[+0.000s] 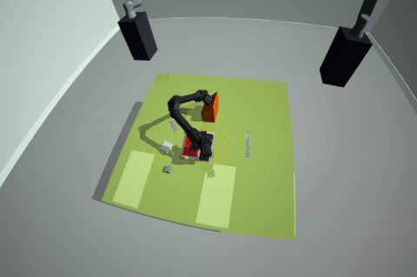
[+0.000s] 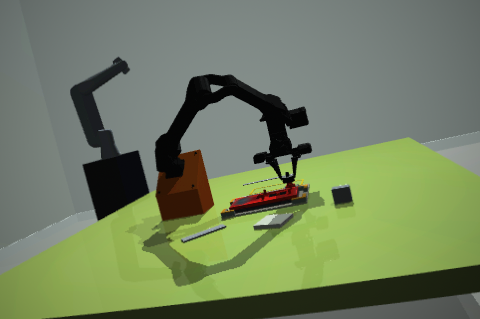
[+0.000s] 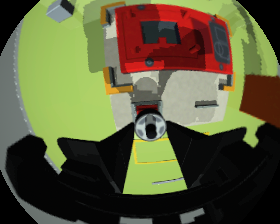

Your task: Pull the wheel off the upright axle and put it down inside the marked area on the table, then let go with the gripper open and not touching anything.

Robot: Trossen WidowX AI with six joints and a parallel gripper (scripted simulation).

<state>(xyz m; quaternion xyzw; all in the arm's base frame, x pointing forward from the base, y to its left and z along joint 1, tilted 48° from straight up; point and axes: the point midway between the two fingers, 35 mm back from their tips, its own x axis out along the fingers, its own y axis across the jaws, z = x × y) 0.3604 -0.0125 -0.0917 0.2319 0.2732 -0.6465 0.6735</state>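
The dark wheel lies right at my gripper tip. Also, from my gripper tip: plate: 320 mm to the right, 30 mm below, 10 mm ahead; dark hub: right at my gripper tip; grey cube: 230 mm to the right, 180 mm ahead, 20 mm below.
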